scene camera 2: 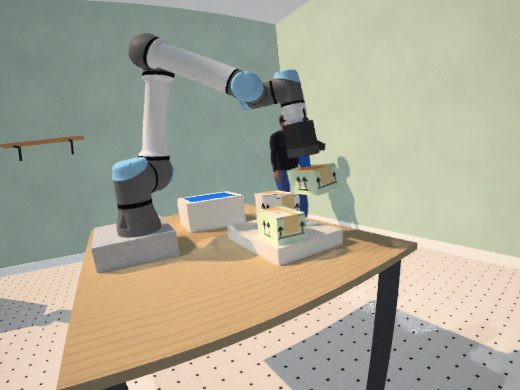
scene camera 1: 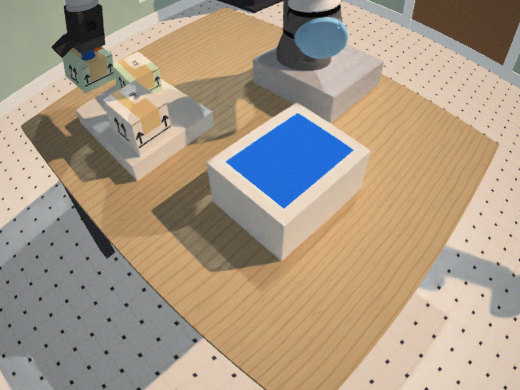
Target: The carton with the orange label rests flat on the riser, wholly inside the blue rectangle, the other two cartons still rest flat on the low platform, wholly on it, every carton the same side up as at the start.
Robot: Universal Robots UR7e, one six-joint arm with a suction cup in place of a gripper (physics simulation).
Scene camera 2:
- white carton: 270, 199
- low platform: 319, 237
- riser: 198, 213
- pale green carton: 280, 225
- orange-label carton: 317, 179
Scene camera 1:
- white carton: 140, 118
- low platform: 189, 119
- riser: 281, 182
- orange-label carton: 88, 75
